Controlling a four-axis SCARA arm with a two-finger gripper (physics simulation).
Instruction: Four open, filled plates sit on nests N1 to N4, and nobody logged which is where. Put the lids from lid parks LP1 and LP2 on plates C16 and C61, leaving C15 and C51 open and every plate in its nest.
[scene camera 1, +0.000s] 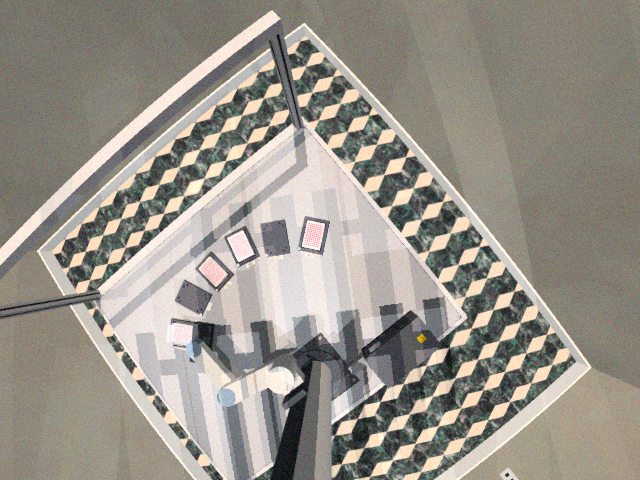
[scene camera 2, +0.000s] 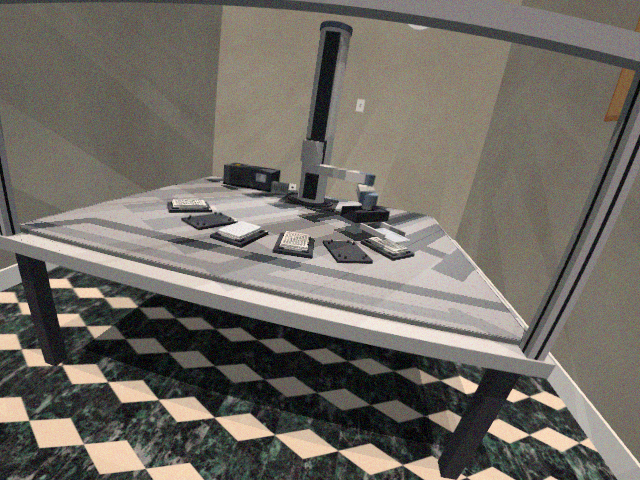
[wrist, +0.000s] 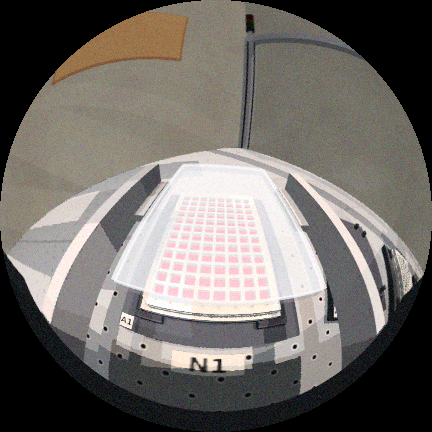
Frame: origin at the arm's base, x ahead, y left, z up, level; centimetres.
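Seen in the pictures: gripper, fingertip midpoint: (scene camera 1: 174, 334) (scene camera 2: 394, 235) (wrist: 223, 175); arm's base at its link origin: (scene camera 1: 316, 373) (scene camera 2: 310, 203).
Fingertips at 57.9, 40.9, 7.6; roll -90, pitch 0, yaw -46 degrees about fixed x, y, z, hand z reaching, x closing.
Note:
Offsets run from my fingertips to a thing's middle, as dx, dy, dz. "pt": to the spot under its first point. Level surfaces: height alone.
My gripper (scene camera 1: 184, 333) (scene camera 2: 394, 234) (wrist: 223, 175) is shut on a clear lid @(-1.6, -1.6, -0.8) (scene camera 2: 397, 237) (wrist: 220, 179). It holds the lid level, a little above the open plate with pink wells (scene camera 2: 388, 246) (wrist: 215, 260) in nest N1 @(-2.0, -1.3, -5.5) (scene camera 2: 407, 256) (wrist: 200, 332). Lid park LP2 @(+9.2, -15.8, -5.4) (scene camera 1: 192, 297) (scene camera 2: 347, 251) beside it is bare. Other plates with pink wells stand open in nests, one @(+12.5, -32.8, -4.4) (scene camera 1: 214, 270) (scene camera 2: 296, 241) beyond LP2 and one @(-4.6, -82.3, -4.4) (scene camera 1: 313, 235) (scene camera 2: 189, 203) at the far end. A whiter plate @(+13.5, -51.7, -3.9) (scene camera 1: 241, 246) (scene camera 2: 239, 230) appears lidded. Another park @(+6.1, -67.0, -5.4) (scene camera 1: 275, 238) (scene camera 2: 208, 220) is bare. No plate code is readable.
The nests and parks form an arc on the table @(dz -6.3) (scene camera 1: 320, 289) (scene camera 2: 439, 289). The arm's column (scene camera 2: 324, 103) stands behind them. A black box @(pt -68.0, -79.5, +5.2) (scene camera 1: 398, 351) (scene camera 2: 250, 176) stands beside the column. Frame posts (scene camera 1: 286, 77) (scene camera 2: 584, 222) rise at the table corners.

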